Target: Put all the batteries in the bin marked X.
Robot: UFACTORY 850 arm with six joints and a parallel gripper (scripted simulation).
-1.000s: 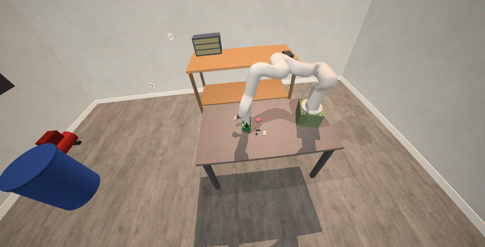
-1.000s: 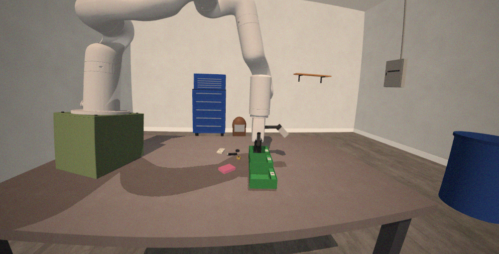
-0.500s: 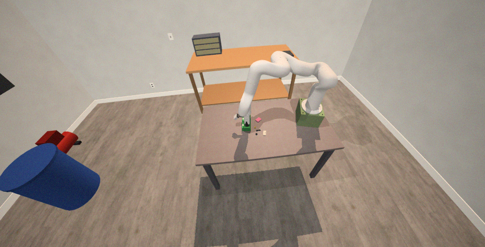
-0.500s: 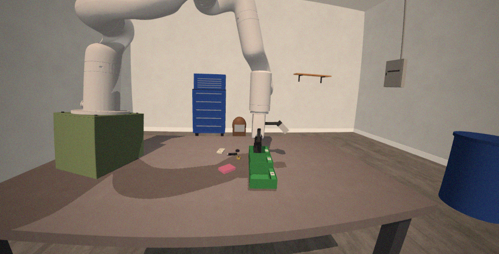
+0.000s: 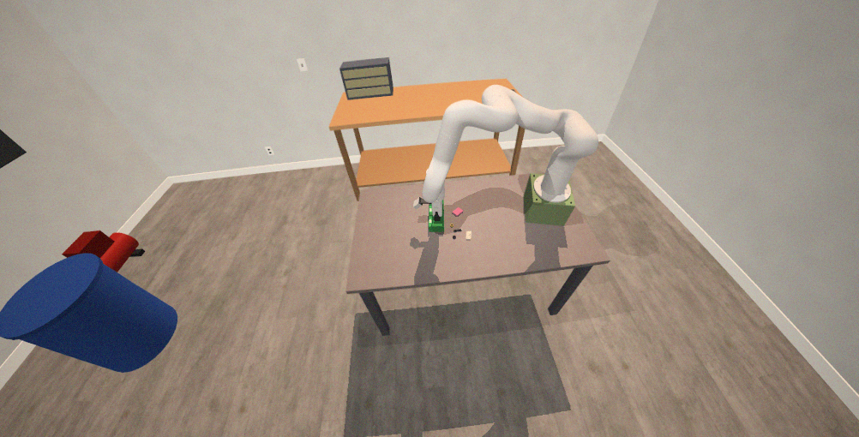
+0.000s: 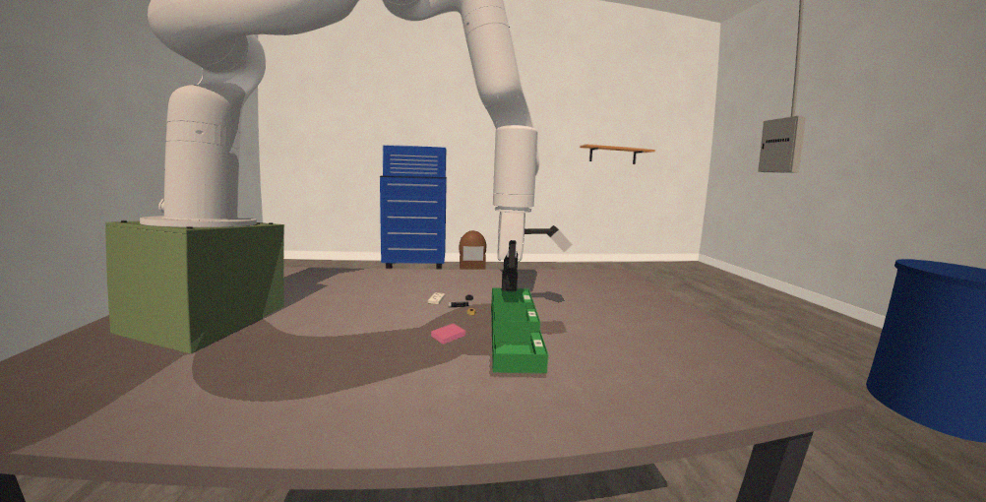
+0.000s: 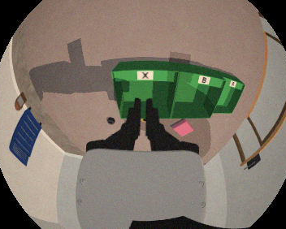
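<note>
The black cylinder lies 100 mm behind my hand, 50 mm to the left of it and 70 mm below it. From my hand the other things lie so: green bin (10 mm behind, 90 mm to the right, 50 mm below); then black round piece (70 mm behind, 100 mm to the left, 70 mm below); then yellow ring (80 mm behind, 10 mm to the left, 70 mm below).
</note>
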